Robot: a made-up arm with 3 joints.
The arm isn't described. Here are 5 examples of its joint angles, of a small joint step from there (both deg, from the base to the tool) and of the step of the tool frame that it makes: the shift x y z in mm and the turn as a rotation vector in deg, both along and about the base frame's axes.
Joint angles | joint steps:
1: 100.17 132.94 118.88 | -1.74 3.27 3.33
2: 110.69 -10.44 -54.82 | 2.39 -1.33 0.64
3: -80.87 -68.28 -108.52 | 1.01 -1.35 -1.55
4: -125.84 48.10 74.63 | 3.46 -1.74 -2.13
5: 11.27 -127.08 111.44 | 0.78 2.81 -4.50
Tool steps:
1: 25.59 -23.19 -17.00 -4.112 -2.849 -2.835
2: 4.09 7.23 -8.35 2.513 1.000 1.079
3: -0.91 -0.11 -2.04 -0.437 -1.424 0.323
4: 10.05 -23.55 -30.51 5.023 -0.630 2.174
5: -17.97 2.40 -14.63 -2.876 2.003 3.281
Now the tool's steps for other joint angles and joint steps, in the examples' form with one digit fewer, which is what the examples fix.
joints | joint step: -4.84 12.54 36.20 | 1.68 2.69 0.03
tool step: -7.6 16.6 0.6 1.67 0.22 2.68
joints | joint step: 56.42 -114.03 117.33 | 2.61 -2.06 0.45
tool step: 7.6 -0.4 10.8 3.02 1.64 -1.26
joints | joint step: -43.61 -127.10 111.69 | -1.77 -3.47 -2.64
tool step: -1.2 -32.0 18.2 -3.83 -1.25 -3.64
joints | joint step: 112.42 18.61 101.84 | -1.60 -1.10 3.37
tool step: -15.0 -5.8 -14.7 -2.64 -0.16 3.38
